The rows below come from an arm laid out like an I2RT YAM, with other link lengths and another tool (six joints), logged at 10 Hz.
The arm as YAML. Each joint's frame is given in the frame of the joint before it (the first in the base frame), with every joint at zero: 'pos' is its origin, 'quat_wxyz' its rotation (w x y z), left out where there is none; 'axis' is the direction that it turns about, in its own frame. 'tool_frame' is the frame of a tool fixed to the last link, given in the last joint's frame.
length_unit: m
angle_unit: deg
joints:
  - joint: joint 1
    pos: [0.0, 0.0, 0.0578]
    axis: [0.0, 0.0, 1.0]
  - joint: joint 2
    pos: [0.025, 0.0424, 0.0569]
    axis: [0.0, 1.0, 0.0]
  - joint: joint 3
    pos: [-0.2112, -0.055, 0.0]
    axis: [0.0, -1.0, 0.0]
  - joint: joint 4
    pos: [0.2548, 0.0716, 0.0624]
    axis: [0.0, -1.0, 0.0]
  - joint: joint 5
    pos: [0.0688, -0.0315, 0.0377]
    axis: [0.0, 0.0, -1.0]
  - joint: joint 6
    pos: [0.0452, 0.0, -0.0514]
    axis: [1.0, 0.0, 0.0]
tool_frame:
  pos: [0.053, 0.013, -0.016]
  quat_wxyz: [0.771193, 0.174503, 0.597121, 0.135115]
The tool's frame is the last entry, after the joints.
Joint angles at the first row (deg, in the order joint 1, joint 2, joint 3, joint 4, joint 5, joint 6):
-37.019, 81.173, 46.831, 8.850, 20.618, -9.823
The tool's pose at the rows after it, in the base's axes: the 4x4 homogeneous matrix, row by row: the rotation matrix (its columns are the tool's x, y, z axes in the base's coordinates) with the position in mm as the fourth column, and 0 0 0 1 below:
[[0.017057, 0.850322, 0.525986, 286.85], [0.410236, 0.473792, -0.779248, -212.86], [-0.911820, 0.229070, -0.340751, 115.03], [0, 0, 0, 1]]
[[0.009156, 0.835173, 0.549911, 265.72], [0.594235, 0.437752, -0.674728, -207.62], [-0.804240, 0.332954, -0.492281, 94.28], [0, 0, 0, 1]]
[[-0.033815, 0.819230, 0.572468, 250.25], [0.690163, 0.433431, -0.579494, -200.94], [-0.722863, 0.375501, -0.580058, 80.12], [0, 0, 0, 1]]
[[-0.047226, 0.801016, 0.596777, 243.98], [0.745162, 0.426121, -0.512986, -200.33], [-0.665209, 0.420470, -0.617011, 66.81], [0, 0, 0, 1]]
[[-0.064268, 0.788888, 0.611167, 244.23], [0.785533, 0.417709, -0.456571, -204.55], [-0.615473, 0.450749, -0.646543, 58.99], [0, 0, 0, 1]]
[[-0.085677, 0.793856, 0.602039, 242.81], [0.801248, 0.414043, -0.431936, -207.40], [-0.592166, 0.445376, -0.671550, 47.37], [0, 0, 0, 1]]
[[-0.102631, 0.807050, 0.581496, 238.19], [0.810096, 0.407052, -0.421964, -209.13], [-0.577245, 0.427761, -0.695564, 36.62], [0, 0, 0, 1]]
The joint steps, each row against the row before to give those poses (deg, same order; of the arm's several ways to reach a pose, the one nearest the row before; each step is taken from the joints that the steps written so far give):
-3.299, -1.217, -0.170, -10.021, -11.141, 6.798
-5.017, -0.330, -1.640, -6.926, -10.948, 3.100
-3.298, 0.245, -1.209, -4.557, -7.331, -1.360
-2.364, 2.380, -0.530, -0.362, -5.359, -0.934
-1.493, 4.041, 2.245, -1.273, -3.730, -0.927
-0.669, 3.340, 0.934, 0.066, -0.702, -1.141
-0.711, 2.165, 0.090, 0.027, 0.373, -1.084

